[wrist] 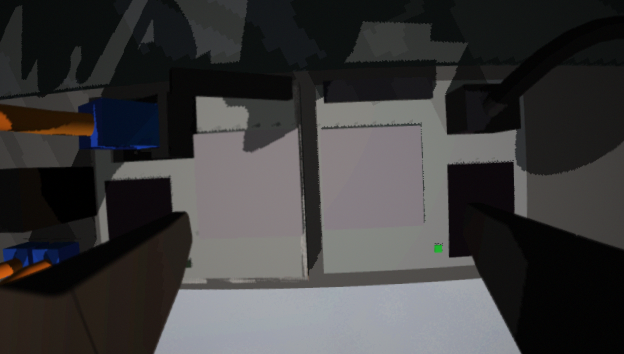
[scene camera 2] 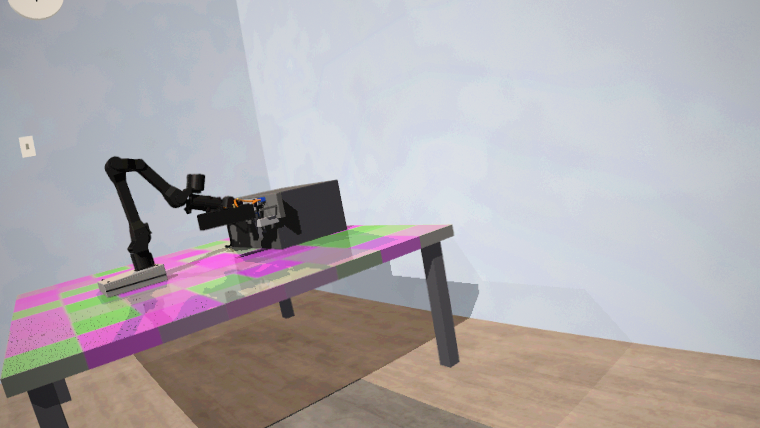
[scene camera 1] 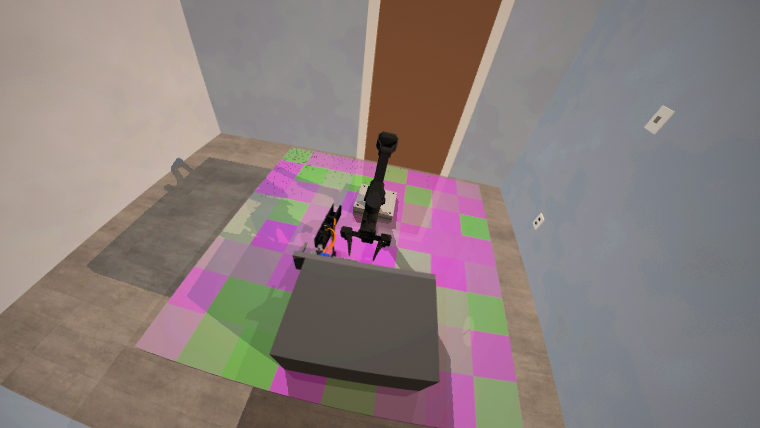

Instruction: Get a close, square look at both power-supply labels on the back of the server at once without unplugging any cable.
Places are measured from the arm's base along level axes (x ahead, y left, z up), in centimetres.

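Pixels of known places: gripper, fingertip midpoint: [wrist: 328, 222] [scene camera 1: 361, 258]; arm's base at its link origin: [scene camera 2: 144, 268].
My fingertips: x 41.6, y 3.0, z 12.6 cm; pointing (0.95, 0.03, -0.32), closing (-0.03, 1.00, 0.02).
Observation:
Ahead of a thing's pixels: the offset from my fingertips to its middle. "spot": to the spot under its first point. Level surfaces: height alone.
The server [scene camera 1: 366, 319] [scene camera 2: 314, 212] is a dark grey box on the table, its back toward the arm. In the wrist view, two blank-looking pinkish labels show side by side near the middle: the left label @[spot: dx +2.8, dy -2.8, dz -0.7 cm] [wrist: 247, 195] has a shadow across its top right corner, and the right label @[spot: dx +3.5, dy +2.1, dz -1.1 cm] [wrist: 372, 177] shows whole. Both look nearly square-on, with no readable print. A black cable @[spot: dx -0.3, dy +7.6, dz -4.9 cm] [wrist: 555, 55] ends in a plug at the upper right. Blue plugs @[dx +2.7, dy -7.3, dz -3.5 cm] [wrist: 125, 124] with orange cables are at the left. My gripper [scene camera 1: 362, 256] [wrist: 328, 222] is open and empty, close behind the server's back.
A black cable-management arm [scene camera 1: 328, 225] [scene camera 2: 224, 216] with orange cables stands out from the server's back beside my gripper. A green light @[spot: dx +3.4, dy +4.7, dz +1.9 cm] [wrist: 438, 248] shows on the right supply. The checkered table @[dz -17.3 cm] [scene camera 1: 478, 356] [scene camera 2: 366, 252] carries the arm's white base [scene camera 1: 390, 204] [scene camera 2: 132, 280].

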